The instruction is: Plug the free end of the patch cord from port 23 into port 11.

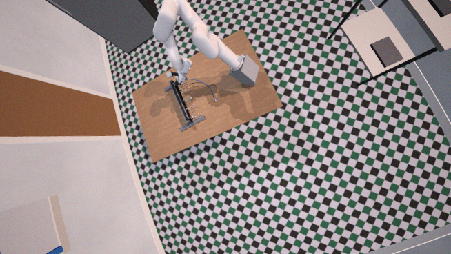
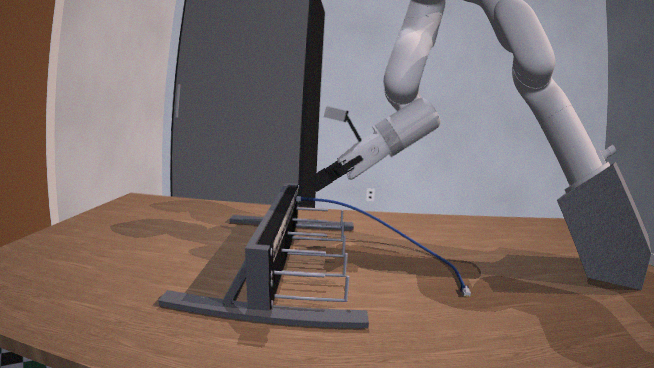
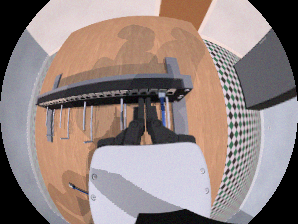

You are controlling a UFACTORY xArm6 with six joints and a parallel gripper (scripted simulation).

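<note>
Right now the plug is 30 cm behind my hand, 26 cm to the left of it and 12 cm below it.
</note>
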